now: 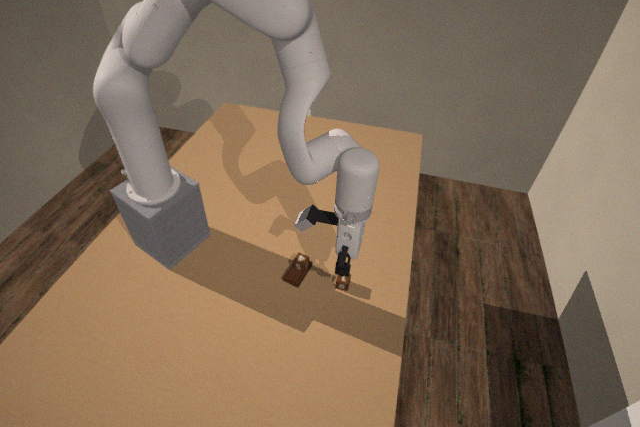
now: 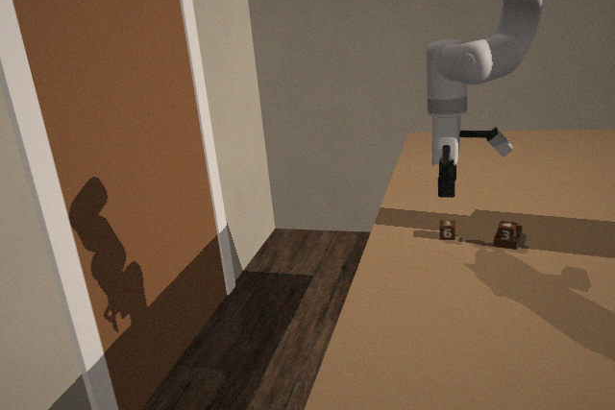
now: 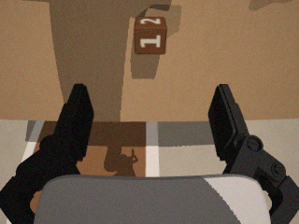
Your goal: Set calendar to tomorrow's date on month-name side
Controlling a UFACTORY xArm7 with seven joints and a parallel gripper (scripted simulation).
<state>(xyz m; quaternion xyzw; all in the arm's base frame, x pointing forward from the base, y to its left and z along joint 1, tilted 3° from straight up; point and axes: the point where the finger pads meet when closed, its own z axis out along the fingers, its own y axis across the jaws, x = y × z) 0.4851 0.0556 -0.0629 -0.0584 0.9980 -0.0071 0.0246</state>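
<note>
Right now the digit cube is 10 cm below my hand. The rest, counted from my hand: brown calendar tray: 12 cm behind, 1 cm to the right, 11 cm below.
</note>
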